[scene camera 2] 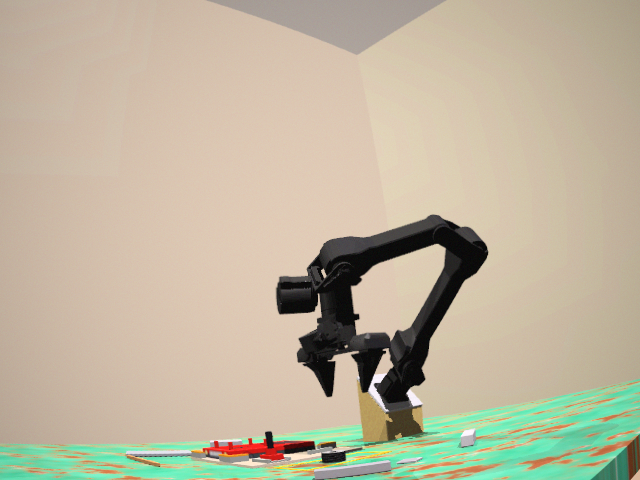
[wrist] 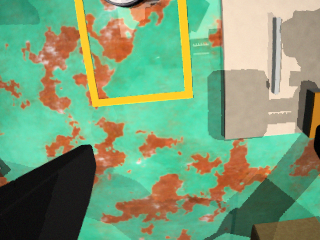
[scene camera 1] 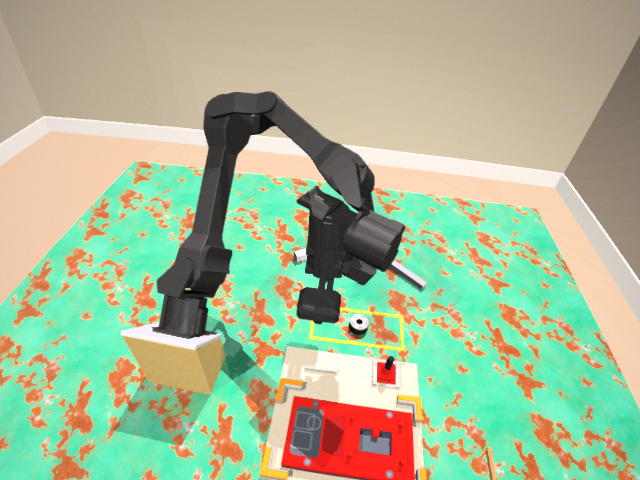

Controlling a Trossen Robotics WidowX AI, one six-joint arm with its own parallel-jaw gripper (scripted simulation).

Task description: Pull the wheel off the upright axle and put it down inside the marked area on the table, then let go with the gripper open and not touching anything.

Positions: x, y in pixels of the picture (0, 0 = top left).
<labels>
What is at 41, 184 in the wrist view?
My gripper.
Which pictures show my gripper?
Scene camera 2, the wrist view and scene camera 1: all of them.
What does my gripper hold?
Nothing.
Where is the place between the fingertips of my gripper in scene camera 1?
At 321, 301
</labels>
